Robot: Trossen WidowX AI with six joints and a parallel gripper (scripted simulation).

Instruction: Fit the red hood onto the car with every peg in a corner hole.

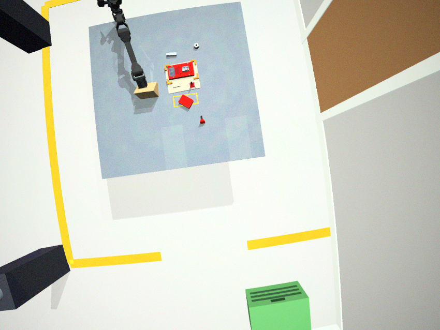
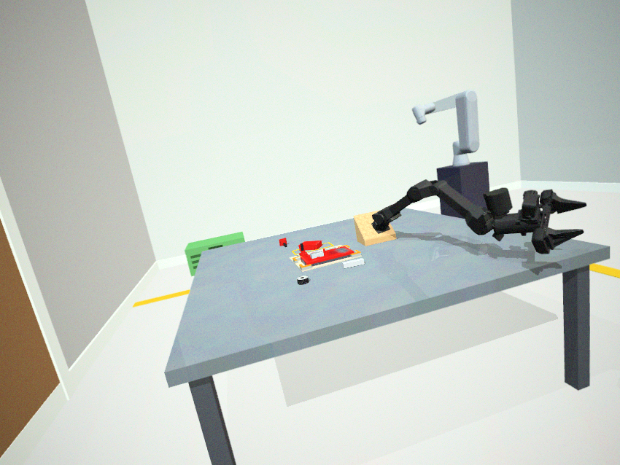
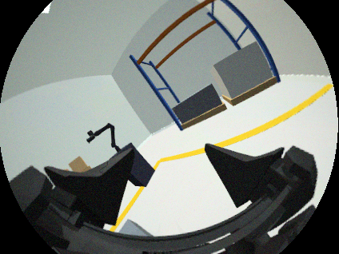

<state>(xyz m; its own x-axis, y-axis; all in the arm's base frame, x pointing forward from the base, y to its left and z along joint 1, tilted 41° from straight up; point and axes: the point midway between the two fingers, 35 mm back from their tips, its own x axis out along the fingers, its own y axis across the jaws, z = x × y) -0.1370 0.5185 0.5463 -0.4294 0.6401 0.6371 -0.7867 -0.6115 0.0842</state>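
My gripper tip is now 96 cm to the left of the red hood, 43 cm short of it and 14 cm above it. The rest, counted from my gripper tip: wheel (61 cm ahead, 53 cm to the right, 15 cm below); then bar (55 cm to the right, 40 cm ahead, 14 cm below).
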